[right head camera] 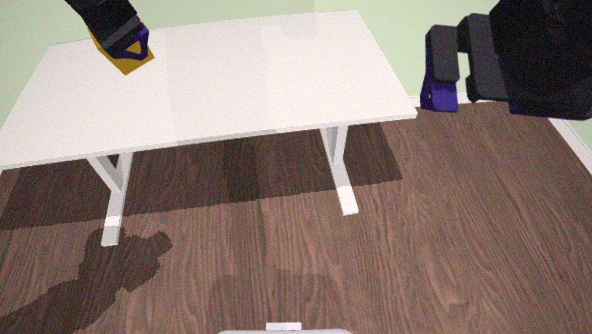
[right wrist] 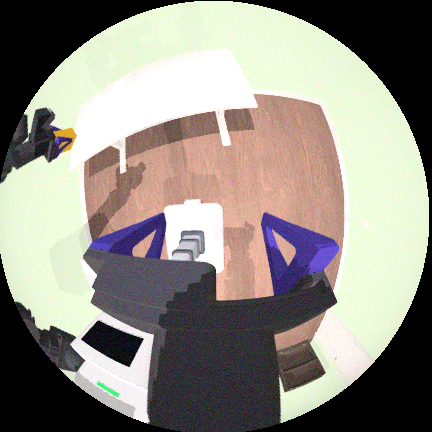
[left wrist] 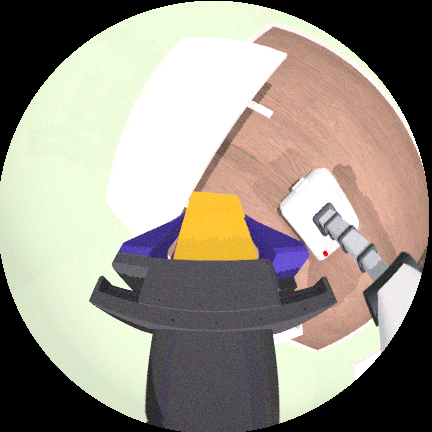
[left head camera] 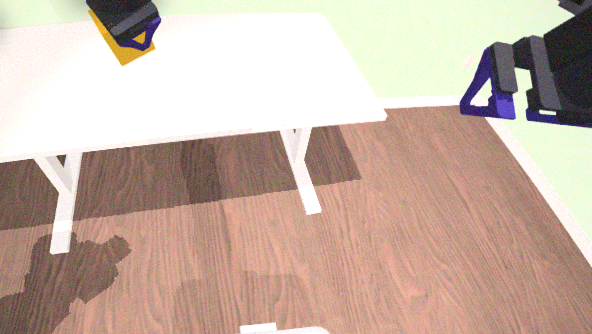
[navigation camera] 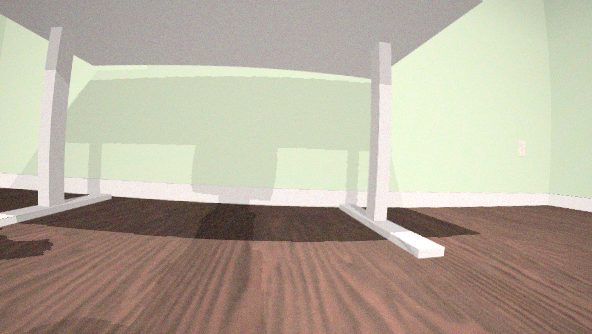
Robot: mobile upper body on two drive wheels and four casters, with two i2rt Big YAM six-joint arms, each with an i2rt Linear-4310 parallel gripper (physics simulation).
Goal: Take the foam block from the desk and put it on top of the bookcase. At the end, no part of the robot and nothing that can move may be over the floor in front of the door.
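Places are measured from the left arm's base along level axes (x ahead, y left, z up), in metres.
Pixels of known places: left gripper, between the fingertips: [right head camera: 137, 48] [right wrist: 68, 136] [left wrist: 212, 216] [left head camera: 137, 37]; right gripper, between the fingertips: [right head camera: 467, 104] [right wrist: 213, 217] [left head camera: 495, 111].
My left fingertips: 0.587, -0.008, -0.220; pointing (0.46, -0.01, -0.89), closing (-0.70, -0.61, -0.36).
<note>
Behind a point stands the place of what it marks, as x, y, z.
The yellow-orange foam block [left head camera: 125, 57] {0.555, 0.007, -0.235} [right head camera: 127, 66] {0.556, 0.005, -0.234} [left wrist: 215, 227] {0.579, -0.022, -0.184} [right wrist: 70, 134] {0.583, -0.029, -0.217} is held in my left gripper [left head camera: 142, 41] {0.587, -0.008, -0.220} [right head camera: 136, 49] {0.587, -0.008, -0.220}, which is shut on it. In the head views they appear over the far left part of the white desk [left head camera: 240, 75] {1.119, -0.184, -0.690} [right head camera: 280, 75] {1.127, -0.228, -0.690} [left wrist: 170, 120] {1.132, 0.008, -0.690} [right wrist: 175, 85] {1.132, -0.209, -0.690}. My right gripper [left head camera: 521, 114] [right wrist: 213, 217] {0.336, -0.447, -0.136} is open and empty, at the right of the head views. A dark brown piece of furniture [right wrist: 299, 364] {-2.890, -2.118, -0.909}, possibly the bookcase, shows at the lower right of the right wrist view. I cannot identify the door for certain.
My white base [left wrist: 320, 200] {0.152, -0.270, -1.150} [right wrist: 200, 215] {0.224, -0.305, -1.150} stands in front of the desk. The desk's legs [navigation camera: 52, 125] {1.074, 0.689, -1.088} [navigation camera: 381, 150] {1.230, -0.507, -1.128} have long feet on the wooden floor [left head camera: 425, 200] {0.972, -1.247, -1.410}. Pale green walls [navigation camera: 470, 125] {1.774, -1.282, -0.900} stand behind and to the right. A whitish panel [right wrist: 345, 345] {-1.841, -2.491, -0.520} shows beside the brown furniture.
</note>
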